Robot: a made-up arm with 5 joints. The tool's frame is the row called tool. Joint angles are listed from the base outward.
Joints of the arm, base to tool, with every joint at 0 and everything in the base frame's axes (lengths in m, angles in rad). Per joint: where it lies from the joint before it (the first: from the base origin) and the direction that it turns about. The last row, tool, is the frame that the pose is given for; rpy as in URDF.
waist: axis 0 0 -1 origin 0.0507 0 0.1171
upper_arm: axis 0 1 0 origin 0.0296 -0.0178 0.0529
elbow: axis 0 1 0 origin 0.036 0 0.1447
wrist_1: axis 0 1 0 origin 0.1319 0 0.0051
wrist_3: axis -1 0 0 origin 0.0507 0.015 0
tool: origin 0 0 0 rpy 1.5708 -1.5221 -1.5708
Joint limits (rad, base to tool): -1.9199..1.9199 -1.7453..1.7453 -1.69..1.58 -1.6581..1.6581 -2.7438..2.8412
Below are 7 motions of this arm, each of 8 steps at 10 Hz.
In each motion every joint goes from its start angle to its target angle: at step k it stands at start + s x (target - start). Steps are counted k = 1, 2, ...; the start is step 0. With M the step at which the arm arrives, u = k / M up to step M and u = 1 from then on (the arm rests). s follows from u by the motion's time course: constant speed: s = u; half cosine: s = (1 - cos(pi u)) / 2; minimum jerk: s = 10 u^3 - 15 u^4 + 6 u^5.
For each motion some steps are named. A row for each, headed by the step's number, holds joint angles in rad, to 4 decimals.
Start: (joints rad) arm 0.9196 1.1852 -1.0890 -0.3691 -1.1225
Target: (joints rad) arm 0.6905 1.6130 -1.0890 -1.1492 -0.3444
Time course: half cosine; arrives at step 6
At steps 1, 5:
1: 0.9043 1.2139 -1.0890 -0.4214 -1.0704
5: 0.7058 1.5843 -1.0890 -1.0969 -0.3965

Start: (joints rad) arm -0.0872 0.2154 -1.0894 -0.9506 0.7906
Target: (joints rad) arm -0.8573 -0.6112 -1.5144 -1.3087 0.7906
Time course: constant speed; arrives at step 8
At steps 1, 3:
1: -0.1835 0.1121 -1.1425 -0.9954 0.7906
3: -0.3760 -0.0946 -1.2488 -1.0849 0.7906

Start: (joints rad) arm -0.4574 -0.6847 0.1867 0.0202 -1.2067
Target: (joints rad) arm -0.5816 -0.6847 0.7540 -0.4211 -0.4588
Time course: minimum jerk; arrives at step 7
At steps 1, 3, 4, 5, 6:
1: -0.4603 -0.6847 0.1999 0.0099 -1.1893
3: -0.5031 -0.6847 0.3954 -0.1421 -0.9316
4: -0.5359 -0.6847 0.5453 -0.2588 -0.7339
5: -0.5636 -0.6847 0.6719 -0.3572 -0.5670
6: -0.5787 -0.6847 0.7408 -0.4108 -0.4762

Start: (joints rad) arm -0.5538 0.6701 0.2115 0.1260 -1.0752
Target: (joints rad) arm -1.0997 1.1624 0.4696 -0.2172 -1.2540
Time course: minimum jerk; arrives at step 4
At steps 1, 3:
1: -0.6103 0.7211 0.2382 0.0905 -1.0937
3: -1.0432 1.1114 0.4429 -0.1817 -1.2355

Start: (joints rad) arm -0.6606 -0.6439 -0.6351 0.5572 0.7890
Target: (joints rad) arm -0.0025 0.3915 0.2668 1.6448 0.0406
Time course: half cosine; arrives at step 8
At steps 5, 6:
5: -0.2056 0.0719 -0.0116 1.3091 0.2716
6: -0.0989 0.2399 0.1347 1.4855 0.1502

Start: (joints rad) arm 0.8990 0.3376 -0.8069 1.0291 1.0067
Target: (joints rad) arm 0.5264 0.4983 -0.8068 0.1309 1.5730
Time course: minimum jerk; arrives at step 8
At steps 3, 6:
3: 0.7965 0.3818 -0.8069 0.7819 1.1626
6: 0.5650 0.4817 -0.8068 0.2239 1.5144

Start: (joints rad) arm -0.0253 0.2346 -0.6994 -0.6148 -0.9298
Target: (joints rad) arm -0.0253 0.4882 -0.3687 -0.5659 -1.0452
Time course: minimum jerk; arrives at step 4
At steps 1, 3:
1: -0.0253 0.2609 -0.6652 -0.6097 -0.9417
3: -0.0253 0.4619 -0.4029 -0.5710 -1.0333

